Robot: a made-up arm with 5 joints.
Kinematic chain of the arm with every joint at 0, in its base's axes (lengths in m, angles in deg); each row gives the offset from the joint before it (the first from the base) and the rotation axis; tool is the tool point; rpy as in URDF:
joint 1: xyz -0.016 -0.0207 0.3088 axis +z
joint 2: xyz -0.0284 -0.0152 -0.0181 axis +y
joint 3: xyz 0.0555 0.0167 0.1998 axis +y
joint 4: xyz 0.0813 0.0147 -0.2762 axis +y
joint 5: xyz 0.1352 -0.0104 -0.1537 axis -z
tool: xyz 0.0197 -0.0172 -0.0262 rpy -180 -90 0
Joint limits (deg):
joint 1: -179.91..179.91
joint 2: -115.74..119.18
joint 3: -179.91..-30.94
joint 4: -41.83..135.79
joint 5: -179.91..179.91
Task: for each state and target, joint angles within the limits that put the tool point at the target. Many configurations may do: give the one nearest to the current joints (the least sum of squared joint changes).
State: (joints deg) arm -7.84 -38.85 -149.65 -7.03 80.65
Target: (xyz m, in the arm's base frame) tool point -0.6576 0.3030 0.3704
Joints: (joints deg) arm -28.14 -82.51 -163.26 -0.68 77.53
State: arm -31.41 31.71 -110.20 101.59 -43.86
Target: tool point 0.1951 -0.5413 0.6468
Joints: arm -68.56 23.18 -137.28 64.26 -42.08
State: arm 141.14 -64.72 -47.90 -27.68 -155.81
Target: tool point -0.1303 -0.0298 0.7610
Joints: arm 169.47 -68.88 -32.32 -30.73 -154.34
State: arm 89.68 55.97 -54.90 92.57 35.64
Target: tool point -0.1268 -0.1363 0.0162
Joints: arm 39.33 76.26 -37.80 89.70 31.79
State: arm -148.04 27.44 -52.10 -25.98 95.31
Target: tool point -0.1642 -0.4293 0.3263
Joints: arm -108.79 -16.43 -30.94 1.69 105.19
